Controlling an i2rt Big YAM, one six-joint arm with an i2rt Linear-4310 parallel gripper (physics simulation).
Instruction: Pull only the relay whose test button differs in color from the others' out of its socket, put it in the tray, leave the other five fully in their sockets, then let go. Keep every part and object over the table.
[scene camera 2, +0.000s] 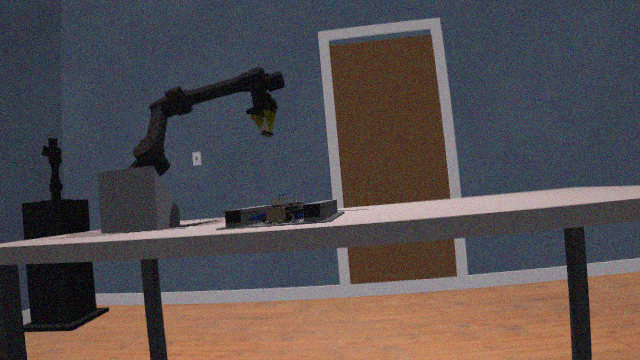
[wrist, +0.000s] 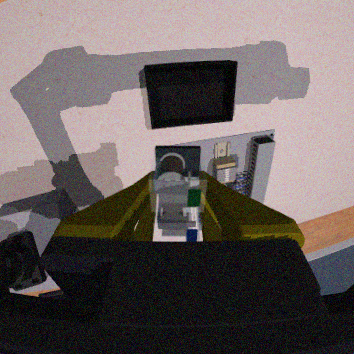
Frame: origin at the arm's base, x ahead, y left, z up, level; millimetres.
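Seen in the pictures: gripper, fingertip midpoint: (scene camera 2: 267, 133) (wrist: 177, 178); arm's base, link origin: (scene camera 2: 131, 187) (wrist: 24, 260).
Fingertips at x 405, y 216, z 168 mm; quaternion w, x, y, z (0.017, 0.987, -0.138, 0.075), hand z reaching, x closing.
Note:
Offsets run from my fingertips to a thing's top centre. "spot": to the spot under its first point. Level surfaces: height alone.
My gripper (scene camera 2: 267, 131) (wrist: 177, 178) is shut on a clear-cased relay @(dy +11, dx +2, dz +33 mm) (wrist: 175, 200) with a dark base and a green part on its side; a small blue part shows lower down. It holds the relay high above the table. The black tray @(spot: dy -40, dx +68, dz -297 mm) (wrist: 192, 95) lies on the table, ahead of the held relay in the wrist view. The panel with the sockets (wrist: 200, 140) (scene camera 2: 327, 220) lies on the table, partly hidden behind the fingers and the relay in the wrist view. The other relays cannot be told apart in either view.
The panel carries a grey slotted duct @(dy -325, dx +176, dz -257 mm) (wrist: 262, 167), a beige terminal block @(dy -226, dx +97, dz -254 mm) (wrist: 225, 162) and blue wires @(spot: dy -309, dx +149, dz -298 mm) (wrist: 242, 182). The arm's grey base block (scene camera 2: 127, 200) stands on the table @(dz -300 mm) (scene camera 2: 450, 212) at the left. The table's edge and wooden floor (wrist: 327, 230) show at the right in the wrist view.

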